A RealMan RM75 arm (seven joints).
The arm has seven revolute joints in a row. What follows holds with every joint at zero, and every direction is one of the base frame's. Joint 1 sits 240.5 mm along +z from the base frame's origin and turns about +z. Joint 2 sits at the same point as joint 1 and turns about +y. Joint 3 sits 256 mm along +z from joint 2 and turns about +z. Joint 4 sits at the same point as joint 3 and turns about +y. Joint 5 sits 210 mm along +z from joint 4 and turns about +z. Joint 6 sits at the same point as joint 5 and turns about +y. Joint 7 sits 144 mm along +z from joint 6 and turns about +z. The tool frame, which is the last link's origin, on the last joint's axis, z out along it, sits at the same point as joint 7; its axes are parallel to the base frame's.
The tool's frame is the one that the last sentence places.
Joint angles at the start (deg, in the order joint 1, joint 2, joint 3, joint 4, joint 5, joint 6, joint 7):
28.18, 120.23, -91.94, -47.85, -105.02, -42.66, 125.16
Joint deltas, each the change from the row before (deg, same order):
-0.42, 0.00, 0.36, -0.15, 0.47, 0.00, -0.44
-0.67, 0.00, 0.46, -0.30, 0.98, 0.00, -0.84
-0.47, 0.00, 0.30, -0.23, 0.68, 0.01, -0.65
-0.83, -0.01, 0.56, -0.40, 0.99, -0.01, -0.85
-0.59, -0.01, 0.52, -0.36, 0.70, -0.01, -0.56
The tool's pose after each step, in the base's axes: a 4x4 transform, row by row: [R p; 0 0 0 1], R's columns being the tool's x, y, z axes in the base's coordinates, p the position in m. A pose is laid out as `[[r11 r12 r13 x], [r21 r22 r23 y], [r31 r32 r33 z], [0 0 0 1]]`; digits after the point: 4 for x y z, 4 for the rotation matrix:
[[0.6534 -0.7568 -0.0175 0.2261], [-0.6672 -0.5867 0.4590 0.3627], [-0.3576 -0.2883 -0.8882 -0.0908], [0 0 0 1]]
[[0.6457 -0.7631 -0.0274 0.2277], [-0.6657 -0.5801 0.4693 0.3621], [-0.3741 -0.2848 -0.8826 -0.0885], [0 0 0 1]]
[[0.6414 -0.7664 -0.0343 0.2287], [-0.6635 -0.5766 0.4767 0.3617], [-0.3851 -0.2830 -0.8784 -0.0868], [0 0 0 1]]
[[0.6318 -0.7739 -0.0436 0.2310], [-0.6619 -0.5678 0.4894 0.3610], [-0.4035 -0.2804 -0.8710 -0.0838], [0 0 0 1]]
[[0.6240 -0.7798 -0.0507 0.2325], [-0.6598 -0.5605 0.5005 0.3609], [-0.4188 -0.2788 -0.8642 -0.0811], [0 0 0 1]]

